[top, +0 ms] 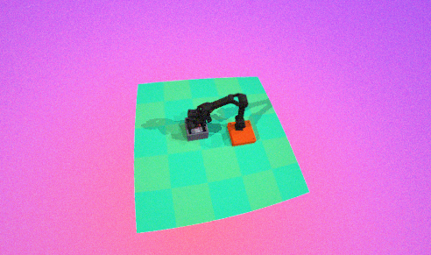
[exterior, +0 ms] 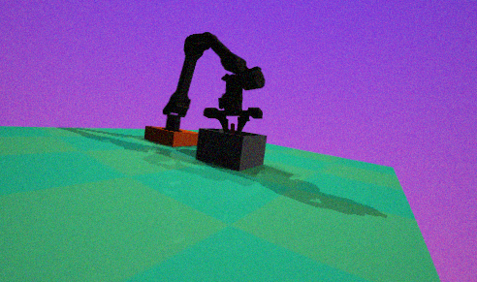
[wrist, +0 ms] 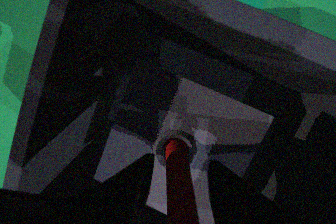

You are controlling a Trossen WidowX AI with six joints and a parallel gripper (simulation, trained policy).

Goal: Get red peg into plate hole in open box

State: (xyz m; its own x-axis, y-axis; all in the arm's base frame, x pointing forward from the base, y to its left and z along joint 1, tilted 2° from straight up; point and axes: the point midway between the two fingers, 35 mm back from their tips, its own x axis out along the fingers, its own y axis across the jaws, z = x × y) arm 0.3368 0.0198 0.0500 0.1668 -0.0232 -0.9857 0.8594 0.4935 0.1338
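My gripper tip is 1 cm to the right of the red peg, 1 cm below it and 1 cm past it. From my gripper tip the other things lie so: grey box (5 cm below, 1 cm ahead); plate (3 cm below, 1 cm ahead).
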